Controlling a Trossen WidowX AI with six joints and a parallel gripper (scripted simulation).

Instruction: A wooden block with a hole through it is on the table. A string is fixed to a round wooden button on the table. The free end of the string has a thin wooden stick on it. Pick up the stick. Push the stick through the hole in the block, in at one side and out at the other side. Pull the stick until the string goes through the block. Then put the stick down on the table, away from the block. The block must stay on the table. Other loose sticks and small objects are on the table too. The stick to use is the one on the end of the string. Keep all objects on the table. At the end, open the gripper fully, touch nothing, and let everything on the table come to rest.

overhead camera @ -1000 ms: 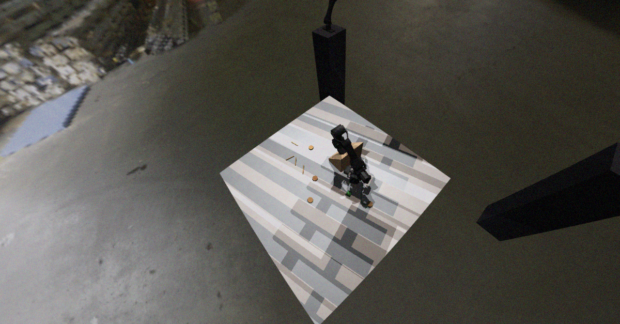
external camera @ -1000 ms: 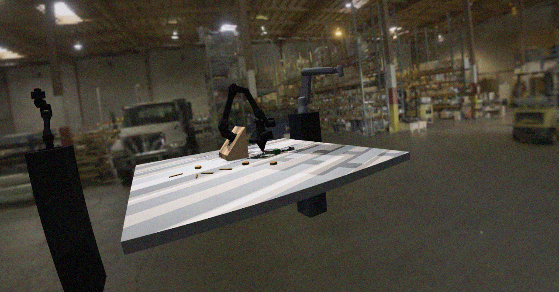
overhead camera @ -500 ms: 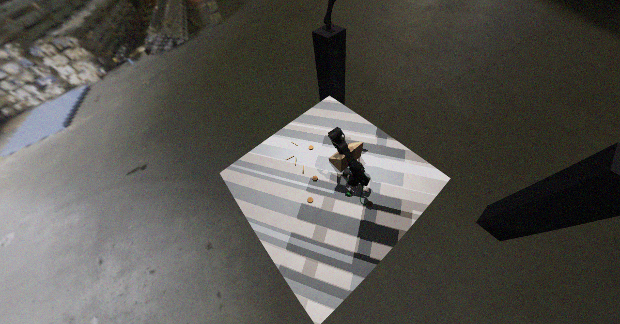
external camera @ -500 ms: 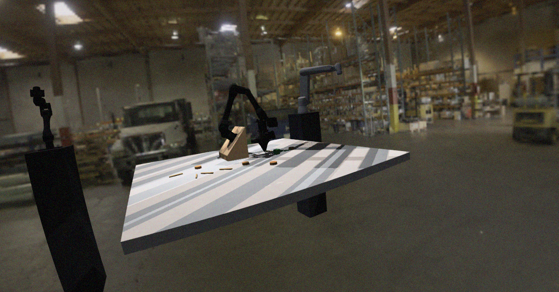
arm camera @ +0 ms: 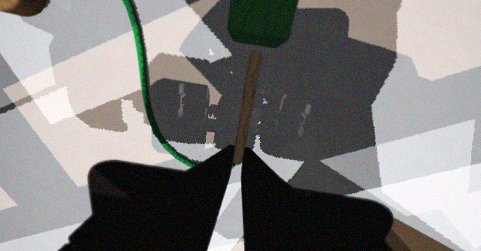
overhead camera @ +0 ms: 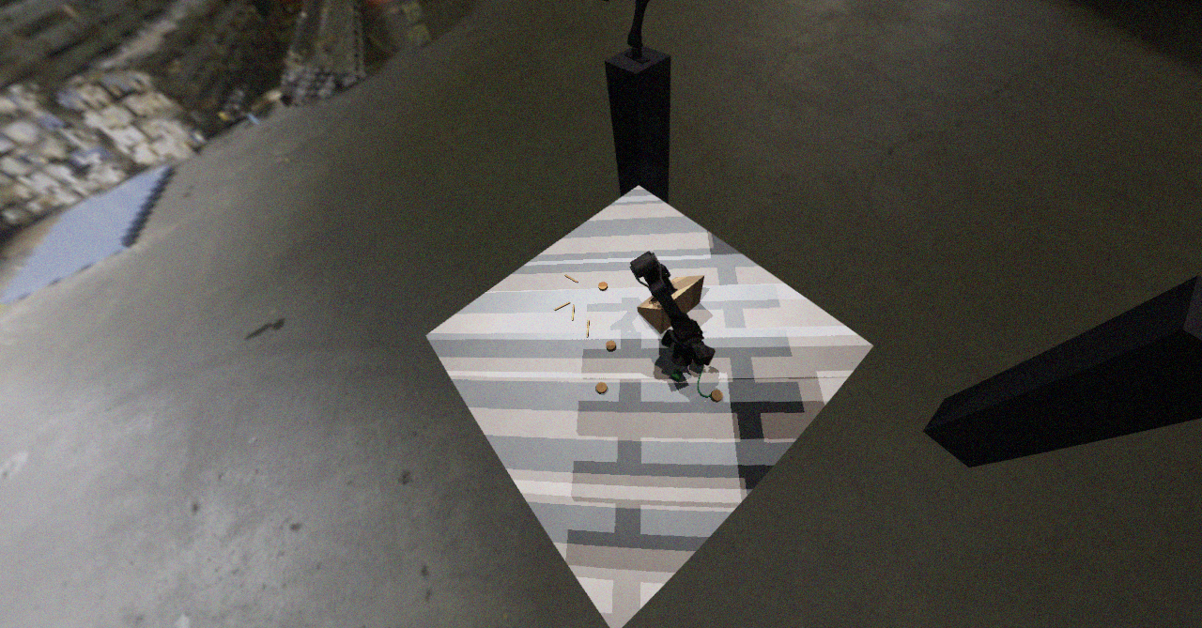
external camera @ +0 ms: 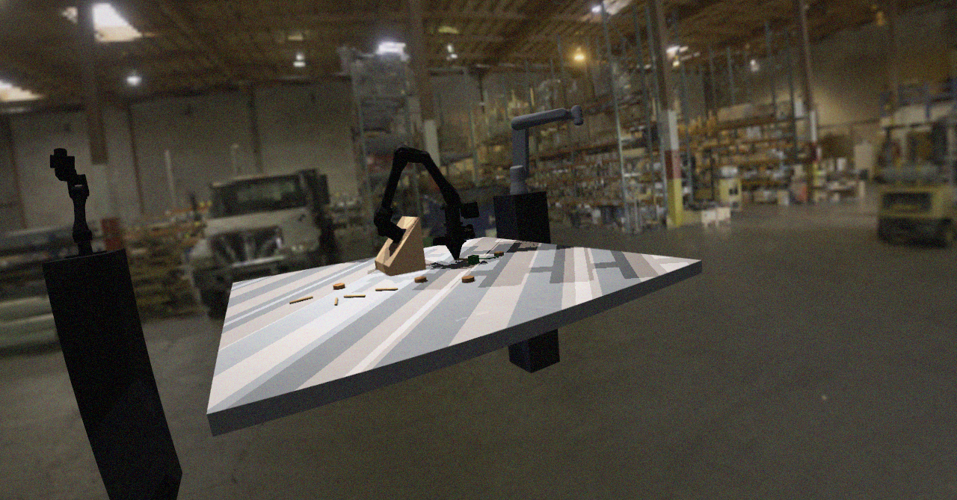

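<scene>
Now: the green cube 80 mm ahead of my gripper tip and 30 mm to the left of it. Round my gripper tip: thin wooden stick: 10 mm ahead, 10 mm to the left; then round wooden button: 30 mm ahead, 180 mm to the left, 10 mm below.
</scene>
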